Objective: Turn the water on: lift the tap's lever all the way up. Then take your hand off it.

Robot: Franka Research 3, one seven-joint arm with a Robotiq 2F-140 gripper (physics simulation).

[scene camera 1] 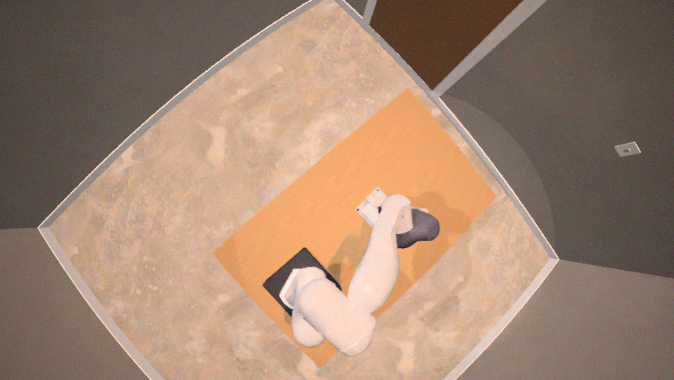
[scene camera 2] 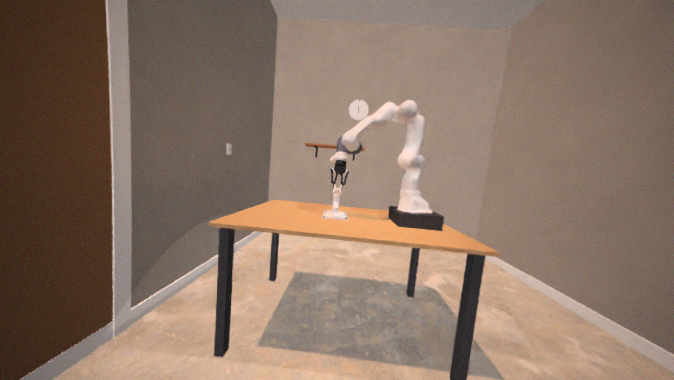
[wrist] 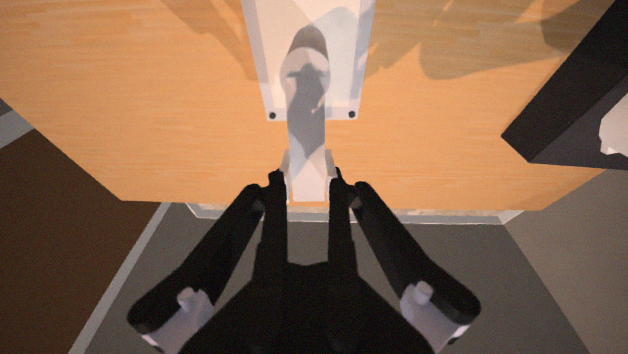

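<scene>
The white tap (scene camera 2: 335, 206) (wrist: 304, 60) stands on its pale base plate (scene camera 1: 367, 212) (scene camera 2: 328, 216) (wrist: 346, 85), which has dark screws at its corners. Its flat white lever (wrist: 306, 135) points from the tap's top toward the gripper in the wrist view and looks raised; its exact angle is hard to tell. My gripper (scene camera 2: 337, 190) (wrist: 308, 160) is shut on the lever's outer end, with one pale finger pad on each side of it. In scene camera 1 the arm hides the lever, the fingertips and part of the base plate.
The wooden table (scene camera 1: 280, 215) (scene camera 2: 280, 220) (wrist: 150, 125) carries the tap and the arm's black mount (scene camera 1: 305, 257) (scene camera 2: 416, 220) (wrist: 555, 105). A wall shelf (scene camera 2: 320, 145) and a round clock (scene camera 2: 358, 109) are on the wall behind.
</scene>
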